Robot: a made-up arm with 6 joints.
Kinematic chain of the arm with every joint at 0, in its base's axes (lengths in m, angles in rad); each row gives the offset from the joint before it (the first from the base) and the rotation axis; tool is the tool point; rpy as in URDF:
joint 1: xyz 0 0 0.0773 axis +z
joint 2: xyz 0 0 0 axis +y
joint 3: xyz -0.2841 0 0.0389 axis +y
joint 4: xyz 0.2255 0 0.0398 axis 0.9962 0 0.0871
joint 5: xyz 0 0 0 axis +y
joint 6: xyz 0.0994 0 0.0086 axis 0.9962 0 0.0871
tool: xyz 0 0 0 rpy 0 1.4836 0
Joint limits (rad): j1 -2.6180..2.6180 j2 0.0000..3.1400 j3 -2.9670..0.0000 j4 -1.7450..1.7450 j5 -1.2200..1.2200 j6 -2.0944..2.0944
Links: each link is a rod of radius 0.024 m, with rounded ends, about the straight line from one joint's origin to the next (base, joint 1, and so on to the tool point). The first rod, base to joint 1, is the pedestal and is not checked.
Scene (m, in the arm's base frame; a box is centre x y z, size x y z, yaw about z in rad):
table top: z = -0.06
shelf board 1: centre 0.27 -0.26 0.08 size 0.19 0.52 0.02 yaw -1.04
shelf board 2: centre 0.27 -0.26 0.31 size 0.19 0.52 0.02 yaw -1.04
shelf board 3: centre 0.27 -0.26 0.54 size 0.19 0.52 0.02 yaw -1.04
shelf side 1: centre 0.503 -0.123 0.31 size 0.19 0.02 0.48 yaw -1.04
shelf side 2: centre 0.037 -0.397 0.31 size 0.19 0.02 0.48 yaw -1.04
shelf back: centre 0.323 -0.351 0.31 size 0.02 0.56 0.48 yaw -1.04
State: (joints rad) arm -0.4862 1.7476 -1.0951 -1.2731 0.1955 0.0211
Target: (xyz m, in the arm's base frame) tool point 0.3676 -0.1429 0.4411
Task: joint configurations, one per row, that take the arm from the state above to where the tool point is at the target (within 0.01 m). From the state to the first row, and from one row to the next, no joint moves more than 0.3 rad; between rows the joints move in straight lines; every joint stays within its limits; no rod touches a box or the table.
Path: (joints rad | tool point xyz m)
1: -0.3141 1.5252 -0.8513 -1.2591 0.1654 0.0211 | 0.2863 -0.1095 0.1946
2: -0.1420 1.3028 -0.6075 -1.2452 0.1353 0.0211 | 0.2354 -0.0466 0.1876
3: -0.1165 1.3212 -0.8886 -1.2589 0.0967 0.0211 | 0.2784 -0.0419 0.2674
4: -0.0910 1.3395 -1.1698 -1.2727 0.0582 0.0211 | 0.2991 -0.0329 0.3540
5: -0.0656 1.3579 -1.4509 -1.2865 0.0196 0.0211 | 0.2963 -0.0214 0.4411
6: -0.2095 1.5344 -1.6455 -1.2881 0.0450 0.0211 | 0.3377 -0.0763 0.4456
7: -0.3534 1.7110 -1.8401 -1.2897 0.0705 0.0211 | 0.3676 -0.1429 0.4411

